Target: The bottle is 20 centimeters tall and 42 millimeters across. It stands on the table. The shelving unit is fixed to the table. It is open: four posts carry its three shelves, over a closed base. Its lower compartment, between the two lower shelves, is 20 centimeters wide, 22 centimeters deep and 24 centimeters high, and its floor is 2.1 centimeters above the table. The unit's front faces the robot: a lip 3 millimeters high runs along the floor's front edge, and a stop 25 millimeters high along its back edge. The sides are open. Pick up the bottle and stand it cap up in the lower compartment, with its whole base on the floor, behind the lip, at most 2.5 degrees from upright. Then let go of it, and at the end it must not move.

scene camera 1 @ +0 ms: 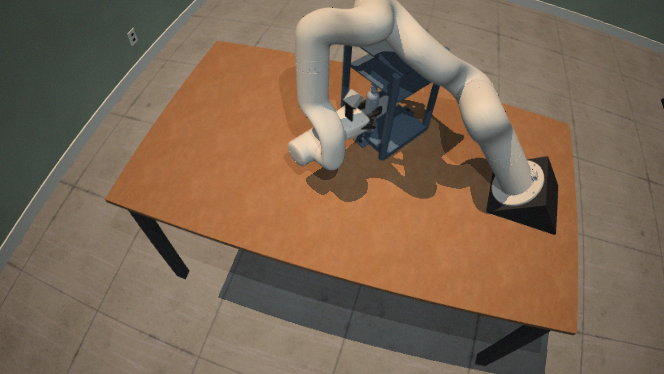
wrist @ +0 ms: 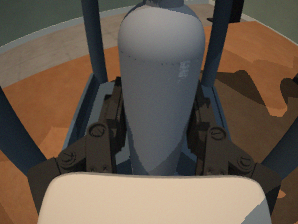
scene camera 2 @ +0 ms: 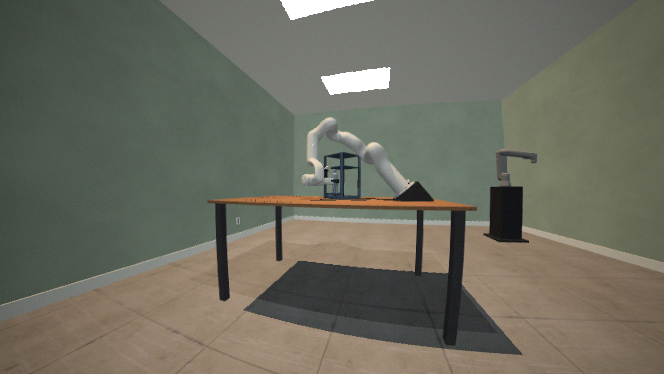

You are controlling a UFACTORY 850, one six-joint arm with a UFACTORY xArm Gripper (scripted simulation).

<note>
In view: the gripper [scene camera 1: 376,104], a bottle [wrist: 160,56] and a blue shelving unit [scene camera 1: 406,127].
The gripper is seen too in the wrist view [wrist: 157,92].
</note>
